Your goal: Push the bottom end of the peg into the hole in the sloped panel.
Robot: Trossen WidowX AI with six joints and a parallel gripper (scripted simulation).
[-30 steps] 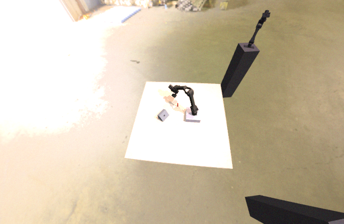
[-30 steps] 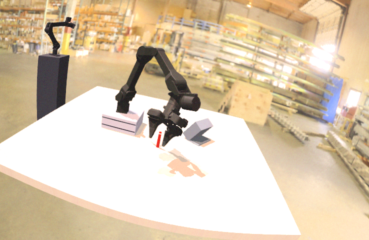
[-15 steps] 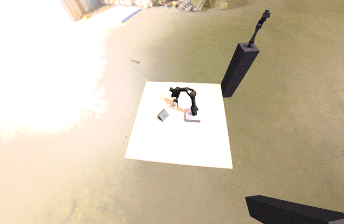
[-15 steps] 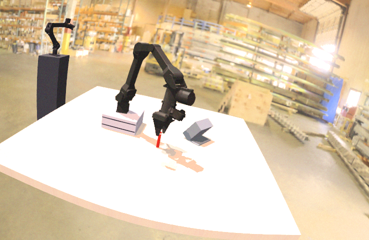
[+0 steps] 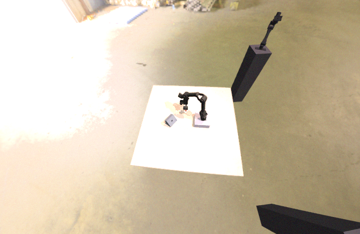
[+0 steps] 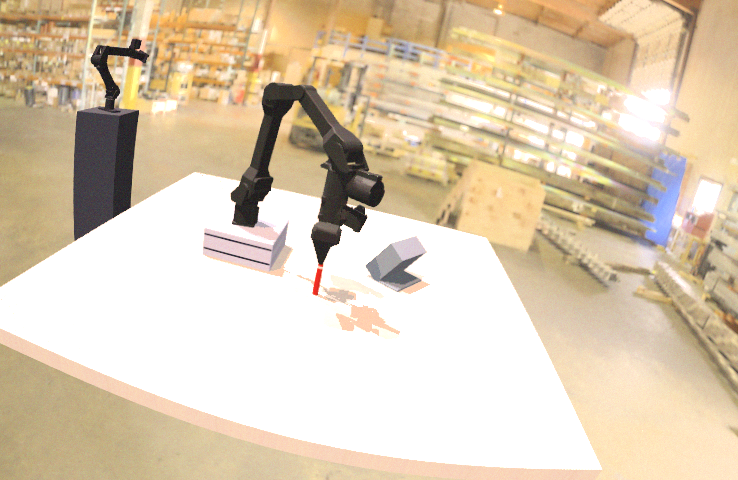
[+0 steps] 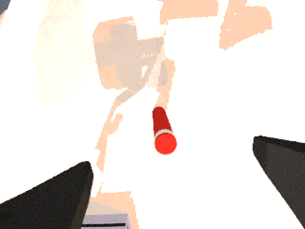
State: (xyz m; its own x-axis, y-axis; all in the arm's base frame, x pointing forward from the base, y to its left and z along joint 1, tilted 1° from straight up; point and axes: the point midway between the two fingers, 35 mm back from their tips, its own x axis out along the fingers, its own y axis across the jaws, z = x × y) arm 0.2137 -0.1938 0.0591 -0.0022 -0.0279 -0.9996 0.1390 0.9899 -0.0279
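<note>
The round red peg lies 4 cm below my gripper tip. Round my gripper tip: sloped grey panel (22 cm ahead, 17 cm to the left, 4 cm below).
</note>
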